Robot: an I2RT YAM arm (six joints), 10 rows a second.
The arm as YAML. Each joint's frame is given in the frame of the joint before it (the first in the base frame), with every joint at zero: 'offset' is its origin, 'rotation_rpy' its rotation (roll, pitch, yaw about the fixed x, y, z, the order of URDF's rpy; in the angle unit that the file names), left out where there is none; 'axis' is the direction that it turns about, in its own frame. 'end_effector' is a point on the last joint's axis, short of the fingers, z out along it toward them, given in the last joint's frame.
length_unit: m
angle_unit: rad
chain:
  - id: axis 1
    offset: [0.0, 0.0, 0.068]
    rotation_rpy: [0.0, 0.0, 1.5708]
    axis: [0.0, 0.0, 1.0]
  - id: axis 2
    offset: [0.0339, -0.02, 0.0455]
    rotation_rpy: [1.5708, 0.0, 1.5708]
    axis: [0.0, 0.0, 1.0]
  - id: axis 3
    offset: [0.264, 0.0, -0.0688]
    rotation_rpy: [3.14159, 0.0, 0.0]
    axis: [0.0, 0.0, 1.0]
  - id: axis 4
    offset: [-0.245, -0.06, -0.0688]
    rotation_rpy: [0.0, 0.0, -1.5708]
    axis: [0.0, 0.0, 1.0]
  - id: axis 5
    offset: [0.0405, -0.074, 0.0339]
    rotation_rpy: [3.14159, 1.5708, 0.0]
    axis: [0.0, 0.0, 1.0]
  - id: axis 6
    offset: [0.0, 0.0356, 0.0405]
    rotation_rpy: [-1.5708, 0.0, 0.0]
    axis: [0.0, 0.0, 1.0]
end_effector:
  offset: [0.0, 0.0, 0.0]
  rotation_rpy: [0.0, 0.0, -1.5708]
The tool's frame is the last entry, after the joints.
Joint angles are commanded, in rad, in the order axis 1, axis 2, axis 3, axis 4, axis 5, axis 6. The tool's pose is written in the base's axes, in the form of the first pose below.
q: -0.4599, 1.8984, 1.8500, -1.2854, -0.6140, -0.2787
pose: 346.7 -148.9 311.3; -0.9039 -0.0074 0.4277; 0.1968 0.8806 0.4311; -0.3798 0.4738 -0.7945
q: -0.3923, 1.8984, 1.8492, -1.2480, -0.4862, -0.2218
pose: 358.5 -130.3 309.8; -0.9166 0.0202 0.3994; 0.1687 0.9250 0.3404; -0.3625 0.3794 -0.8512
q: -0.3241, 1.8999, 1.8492, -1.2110, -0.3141, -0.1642
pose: 369.3 -112.5 308.1; -0.9258 0.0633 0.3726; 0.1470 0.9686 0.2007; -0.3482 0.2406 -0.9060
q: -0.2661, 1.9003, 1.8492, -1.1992, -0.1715, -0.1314
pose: 375.5 -96.0 307.2; -0.9349 0.0855 0.3444; 0.1210 0.9892 0.0830; -0.3335 0.1193 -0.9352
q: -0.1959, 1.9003, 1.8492, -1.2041, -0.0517, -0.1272
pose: 380.1 -73.6 306.6; -0.9476 0.0589 0.3141; 0.0589 0.9982 -0.0096; -0.3141 0.0093 -0.9493
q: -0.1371, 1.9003, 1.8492, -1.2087, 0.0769, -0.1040
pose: 382.7 -55.6 306.5; -0.9546 0.0608 0.2917; 0.0272 0.9927 -0.1178; -0.2968 -0.1045 -0.9492
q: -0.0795, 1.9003, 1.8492, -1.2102, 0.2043, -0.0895
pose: 384.5 -37.9 307.0; -0.9581 0.0539 0.2812; -0.0115 0.9741 -0.2259; -0.2861 -0.2197 -0.9327
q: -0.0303, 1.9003, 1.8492, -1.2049, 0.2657, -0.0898
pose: 386.3 -21.1 307.7; -0.9565 0.0248 0.2907; -0.0576 0.9607 -0.2715; -0.2860 -0.2764 -0.9175
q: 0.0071, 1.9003, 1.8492, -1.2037, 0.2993, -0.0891
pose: 386.8 -7.7 308.0; -0.9542 -0.0001 0.2990; -0.0918 0.9518 -0.2927; -0.2846 -0.3068 -0.9082
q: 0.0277, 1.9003, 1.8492, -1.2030, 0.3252, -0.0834
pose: 386.9 -0.7 308.3; -0.9527 -0.0062 0.3038; -0.1054 0.9445 -0.3112; -0.2851 -0.3285 -0.9005
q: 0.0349, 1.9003, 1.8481, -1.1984, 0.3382, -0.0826
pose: 387.3 1.7 308.3; -0.9513 -0.0071 0.3083; -0.1111 0.9405 -0.3212; -0.2877 -0.3398 -0.8954
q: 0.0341, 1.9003, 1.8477, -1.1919, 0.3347, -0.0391
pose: 387.9 1.5 308.4; -0.9488 0.0360 0.3138; -0.0693 0.9456 -0.3180; -0.3081 -0.3235 -0.8947
